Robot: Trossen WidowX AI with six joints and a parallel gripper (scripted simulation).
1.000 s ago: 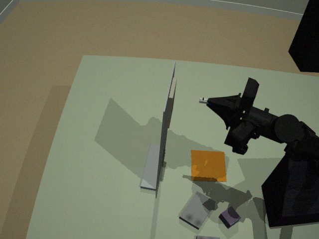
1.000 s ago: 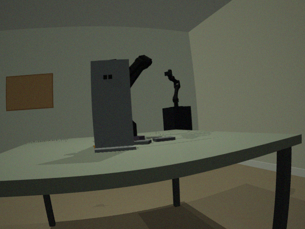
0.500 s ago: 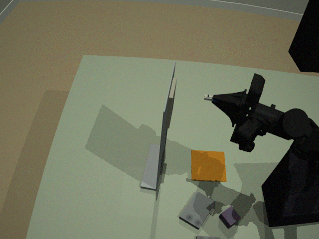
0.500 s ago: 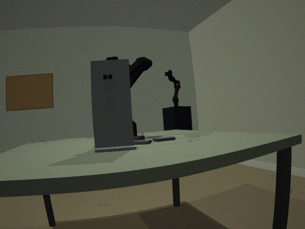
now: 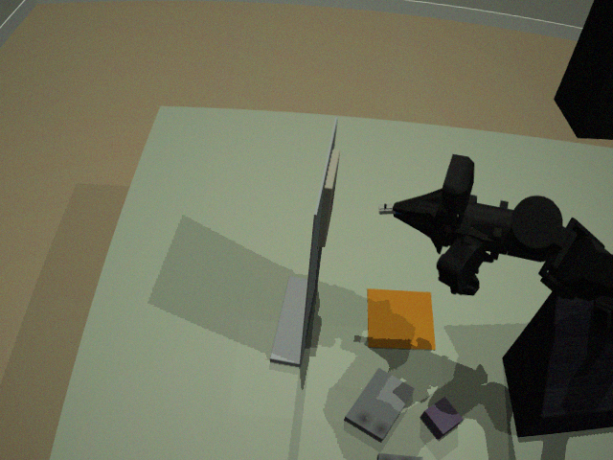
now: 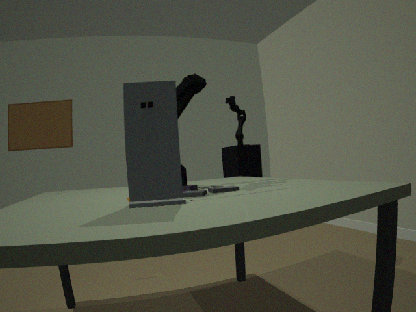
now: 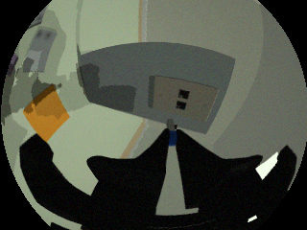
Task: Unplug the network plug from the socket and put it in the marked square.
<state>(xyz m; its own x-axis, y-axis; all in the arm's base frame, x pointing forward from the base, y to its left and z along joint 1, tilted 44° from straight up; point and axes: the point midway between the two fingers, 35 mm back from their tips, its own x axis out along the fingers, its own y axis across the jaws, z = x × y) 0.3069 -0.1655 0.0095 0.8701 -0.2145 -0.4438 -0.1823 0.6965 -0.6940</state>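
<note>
The orange marked square is 310 mm below my gripper tip, 70 mm behind it and 10 mm to the right of it. The rest, counted from my gripper tip: network plug (right at my gripper tip); then grey upright panel (130 mm below, 100 mm ahead, 10 mm to the right); then purple block (290 mm below, 190 mm to the left, 100 mm behind).
</note>
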